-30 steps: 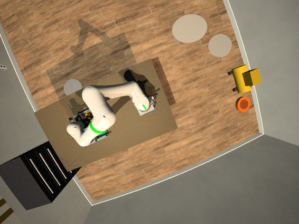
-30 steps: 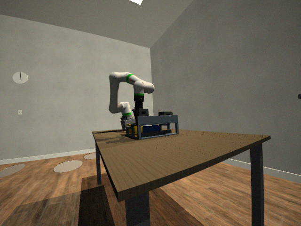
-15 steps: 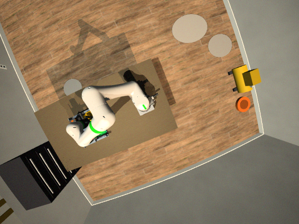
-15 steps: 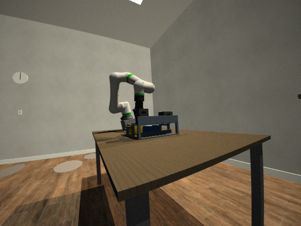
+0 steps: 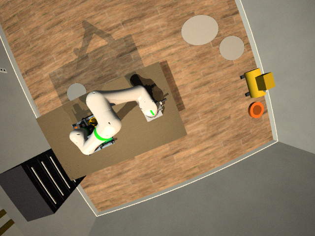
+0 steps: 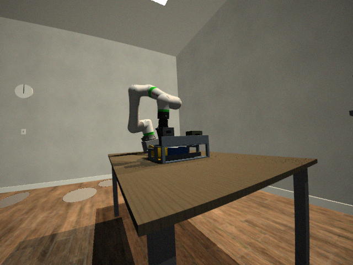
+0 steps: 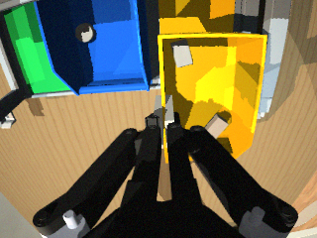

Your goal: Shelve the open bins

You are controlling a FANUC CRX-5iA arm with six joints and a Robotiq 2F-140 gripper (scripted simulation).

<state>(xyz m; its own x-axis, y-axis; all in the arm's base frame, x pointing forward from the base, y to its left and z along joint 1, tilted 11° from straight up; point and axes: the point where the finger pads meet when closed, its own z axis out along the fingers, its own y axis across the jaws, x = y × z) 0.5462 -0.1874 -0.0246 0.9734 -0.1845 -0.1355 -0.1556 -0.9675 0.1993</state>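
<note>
Now: hand 50 mm to the left of the yellow bin, 40 mm above it and 20 mm past it. Round my hand: blue bin (100 mm ahead, 60 mm below, 50 mm to the left); then blue mark (100 mm below, 100 mm ahead, 50 mm to the left); then yellow mark (100 mm below, 80 mm ahead, 60 mm to the right).
</note>
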